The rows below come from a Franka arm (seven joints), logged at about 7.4 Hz.
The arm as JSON. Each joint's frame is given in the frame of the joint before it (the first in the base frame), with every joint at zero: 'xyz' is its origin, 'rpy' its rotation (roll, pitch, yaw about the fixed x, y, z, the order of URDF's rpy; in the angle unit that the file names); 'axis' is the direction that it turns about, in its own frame. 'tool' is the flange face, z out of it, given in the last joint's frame.
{
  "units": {
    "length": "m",
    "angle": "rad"
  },
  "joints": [
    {
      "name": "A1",
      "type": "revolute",
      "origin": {
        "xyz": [
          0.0,
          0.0,
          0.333
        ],
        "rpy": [
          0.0,
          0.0,
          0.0
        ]
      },
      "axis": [
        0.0,
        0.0,
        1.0
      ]
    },
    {
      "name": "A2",
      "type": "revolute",
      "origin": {
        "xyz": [
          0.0,
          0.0,
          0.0
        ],
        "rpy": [
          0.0,
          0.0,
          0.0
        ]
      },
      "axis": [
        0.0,
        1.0,
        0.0
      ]
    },
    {
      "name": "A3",
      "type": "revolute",
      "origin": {
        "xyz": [
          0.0,
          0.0,
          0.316
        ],
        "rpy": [
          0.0,
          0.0,
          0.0
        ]
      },
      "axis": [
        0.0,
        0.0,
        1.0
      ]
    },
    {
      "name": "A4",
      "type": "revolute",
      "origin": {
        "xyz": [
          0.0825,
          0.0,
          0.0
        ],
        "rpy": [
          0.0,
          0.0,
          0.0
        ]
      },
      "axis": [
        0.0,
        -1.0,
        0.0
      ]
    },
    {
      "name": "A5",
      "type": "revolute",
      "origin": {
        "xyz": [
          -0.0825,
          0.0,
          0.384
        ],
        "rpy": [
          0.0,
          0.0,
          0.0
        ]
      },
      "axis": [
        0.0,
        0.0,
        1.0
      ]
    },
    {
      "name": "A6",
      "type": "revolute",
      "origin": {
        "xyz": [
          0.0,
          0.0,
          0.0
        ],
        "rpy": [
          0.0,
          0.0,
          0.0
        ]
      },
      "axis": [
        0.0,
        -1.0,
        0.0
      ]
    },
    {
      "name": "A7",
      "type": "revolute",
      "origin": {
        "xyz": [
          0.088,
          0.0,
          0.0
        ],
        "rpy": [
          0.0,
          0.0,
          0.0
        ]
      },
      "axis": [
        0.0,
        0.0,
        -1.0
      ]
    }
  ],
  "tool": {
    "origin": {
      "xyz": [
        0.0,
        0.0,
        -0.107
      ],
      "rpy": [
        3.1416,
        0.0,
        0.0
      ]
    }
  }
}
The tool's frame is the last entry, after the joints.
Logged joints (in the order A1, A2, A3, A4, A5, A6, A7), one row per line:
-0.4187, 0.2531, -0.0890, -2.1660, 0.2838, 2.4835, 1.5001
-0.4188, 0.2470, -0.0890, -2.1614, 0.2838, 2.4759, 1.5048
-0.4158, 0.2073, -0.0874, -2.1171, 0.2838, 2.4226, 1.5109
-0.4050, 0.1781, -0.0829, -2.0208, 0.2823, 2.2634, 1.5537
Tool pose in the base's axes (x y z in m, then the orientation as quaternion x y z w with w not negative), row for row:
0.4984, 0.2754, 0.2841, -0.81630, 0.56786, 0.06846, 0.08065
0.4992, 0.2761, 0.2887, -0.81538, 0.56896, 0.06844, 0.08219
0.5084, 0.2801, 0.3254, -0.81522, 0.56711, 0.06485, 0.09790
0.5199, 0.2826, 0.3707, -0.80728, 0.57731, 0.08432, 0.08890
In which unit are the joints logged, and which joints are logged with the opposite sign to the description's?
The joints are logged in radians. Opposite sign: A1, A3.
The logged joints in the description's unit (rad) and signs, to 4 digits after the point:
0.4187, 0.2531, 0.0890, -2.1660, 0.2838, 2.4835, 1.5001
0.4188, 0.2470, 0.0890, -2.1614, 0.2838, 2.4759, 1.5048
0.4158, 0.2073, 0.0874, -2.1171, 0.2838, 2.4226, 1.5109
0.4050, 0.1781, 0.0829, -2.0208, 0.2823, 2.2634, 1.5537

